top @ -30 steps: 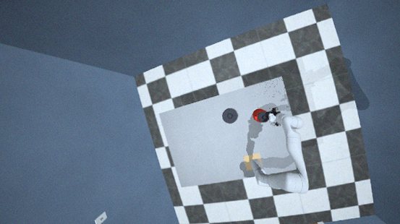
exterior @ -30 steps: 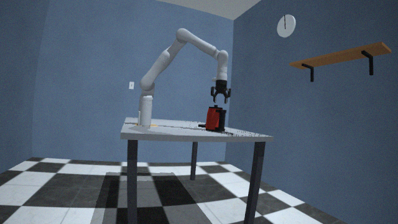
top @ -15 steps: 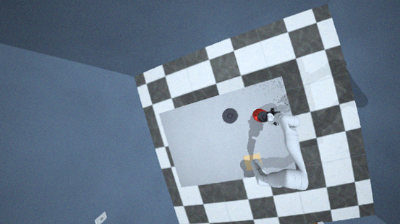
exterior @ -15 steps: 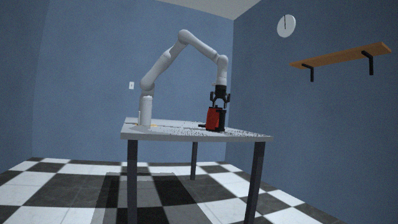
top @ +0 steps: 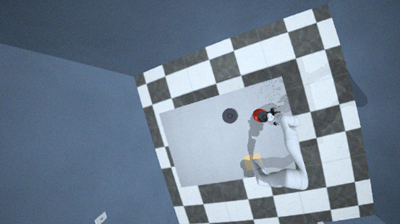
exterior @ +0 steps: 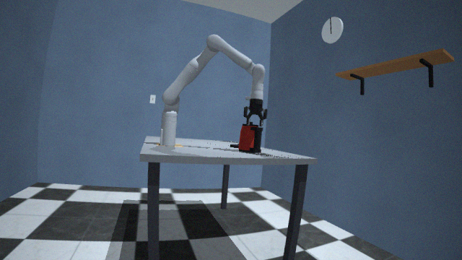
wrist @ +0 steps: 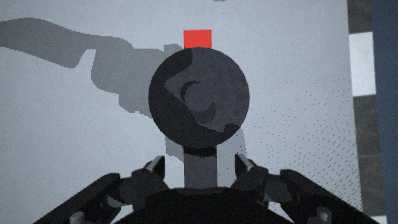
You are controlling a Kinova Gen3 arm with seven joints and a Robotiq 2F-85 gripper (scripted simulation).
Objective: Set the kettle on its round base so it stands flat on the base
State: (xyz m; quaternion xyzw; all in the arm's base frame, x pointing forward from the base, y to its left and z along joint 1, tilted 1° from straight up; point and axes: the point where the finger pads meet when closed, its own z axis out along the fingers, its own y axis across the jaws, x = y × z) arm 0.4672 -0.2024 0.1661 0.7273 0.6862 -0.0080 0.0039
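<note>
Now: hand 8 cm above the red kettle and 3 cm to the right of it. The rest, counted from my hand: round black base: 34 cm to the left, 15 cm below, 6 cm ahead.
</note>
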